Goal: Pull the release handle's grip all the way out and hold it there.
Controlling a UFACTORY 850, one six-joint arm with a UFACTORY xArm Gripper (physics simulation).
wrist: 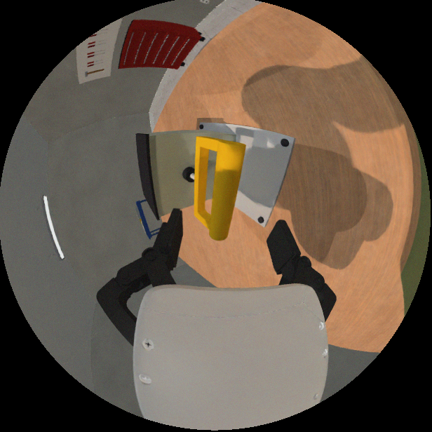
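Note:
The release handle's yellow grip (pixel 227 187) is a thick bar on a yellow loop frame, near the middle of the wrist view. It stands in front of a pale olive panel (pixel 170 165) with a dark edge, which rises from a light grey base plate (pixel 267 170) with black bolts. A small black round part with a light rod shows just left of the grip's frame. My gripper (pixel 229 226) is open, with one black finger to the lower left of the grip and the other to the lower right. Nothing is between the fingertips. The grip's far side is hidden.
The base plate lies on a wooden table top (pixel 235 260) with dark shadows on its right. A blue frame (pixel 145 220) shows beyond the table edge at the left. A red slotted panel (pixel 157 45) and a white chart (pixel 98 52) are at the upper left.

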